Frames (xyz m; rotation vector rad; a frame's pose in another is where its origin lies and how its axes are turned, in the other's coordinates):
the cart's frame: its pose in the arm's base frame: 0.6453 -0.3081 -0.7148 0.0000 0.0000 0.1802
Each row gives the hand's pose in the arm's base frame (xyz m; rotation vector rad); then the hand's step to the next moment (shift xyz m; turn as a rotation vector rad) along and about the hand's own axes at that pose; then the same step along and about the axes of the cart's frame.
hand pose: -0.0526 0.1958 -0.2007 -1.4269 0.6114 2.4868
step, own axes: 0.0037 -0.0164 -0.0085 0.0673 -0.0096 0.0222
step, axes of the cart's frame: 0.0126 0.0086 -0.0110 -0.0440 0.0253 -0.0504
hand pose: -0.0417 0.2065 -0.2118 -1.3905 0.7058 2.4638
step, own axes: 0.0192 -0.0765 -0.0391 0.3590 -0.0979 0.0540
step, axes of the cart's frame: 0.0581 0.0352 -0.0561 -0.1673 0.1298 -0.3107
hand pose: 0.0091 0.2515 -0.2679 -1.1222 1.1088 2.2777
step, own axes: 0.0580 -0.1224 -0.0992 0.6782 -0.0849 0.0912
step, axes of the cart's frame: 0.0867 -0.0181 -0.1426 -0.3836 0.1857 -0.5421
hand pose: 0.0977 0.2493 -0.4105 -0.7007 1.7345 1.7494
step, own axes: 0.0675 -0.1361 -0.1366 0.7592 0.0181 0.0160
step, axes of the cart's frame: 0.0213 -0.1411 -0.1462 -0.5267 0.1388 -0.5294
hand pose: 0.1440 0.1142 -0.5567 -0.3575 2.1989 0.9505
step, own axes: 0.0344 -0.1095 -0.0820 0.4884 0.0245 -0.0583
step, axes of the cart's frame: -0.0351 -0.1299 -0.0422 -0.3858 0.0566 -0.3008
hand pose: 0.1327 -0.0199 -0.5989 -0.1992 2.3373 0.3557
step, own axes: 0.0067 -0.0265 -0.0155 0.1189 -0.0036 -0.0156
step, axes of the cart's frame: -0.0138 -0.0282 0.0006 -0.0942 0.0042 -0.0741
